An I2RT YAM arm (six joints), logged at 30 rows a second.
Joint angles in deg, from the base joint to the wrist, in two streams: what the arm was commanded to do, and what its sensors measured. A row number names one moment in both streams.
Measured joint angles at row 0:
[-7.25 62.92 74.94 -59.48 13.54 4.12]
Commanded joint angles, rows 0 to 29:
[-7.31 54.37 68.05 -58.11 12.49 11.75]
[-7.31 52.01 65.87 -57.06 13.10 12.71]
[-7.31 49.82 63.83 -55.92 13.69 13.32]
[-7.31 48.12 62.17 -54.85 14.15 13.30]
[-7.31 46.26 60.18 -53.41 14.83 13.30]
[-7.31 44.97 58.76 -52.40 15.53 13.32]
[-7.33 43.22 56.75 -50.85 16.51 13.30]
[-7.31 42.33 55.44 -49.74 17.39 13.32]
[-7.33 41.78 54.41 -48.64 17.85 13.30]
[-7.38 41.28 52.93 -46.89 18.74 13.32]
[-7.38 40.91 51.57 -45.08 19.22 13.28]
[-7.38 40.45 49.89 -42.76 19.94 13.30]
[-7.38 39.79 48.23 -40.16 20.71 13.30]
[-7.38 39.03 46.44 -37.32 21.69 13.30]
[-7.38 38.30 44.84 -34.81 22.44 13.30]
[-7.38 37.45 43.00 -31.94 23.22 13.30]
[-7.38 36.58 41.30 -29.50 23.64 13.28]
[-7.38 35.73 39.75 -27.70 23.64 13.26]
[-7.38 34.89 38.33 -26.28 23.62 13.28]
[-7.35 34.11 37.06 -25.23 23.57 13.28]
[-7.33 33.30 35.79 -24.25 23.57 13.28]
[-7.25 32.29 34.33 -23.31 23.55 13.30]
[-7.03 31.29 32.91 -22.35 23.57 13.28]
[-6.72 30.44 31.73 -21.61 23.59 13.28]
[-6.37 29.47 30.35 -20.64 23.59 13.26]
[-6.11 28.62 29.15 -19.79 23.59 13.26]
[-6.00 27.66 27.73 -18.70 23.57 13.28]
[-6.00 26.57 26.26 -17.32 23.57 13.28]
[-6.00 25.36 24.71 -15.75 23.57 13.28]
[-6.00 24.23 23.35 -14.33 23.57 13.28]
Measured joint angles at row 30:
[-6.37 27.24 26.57 -16.58 22.61 12.49]
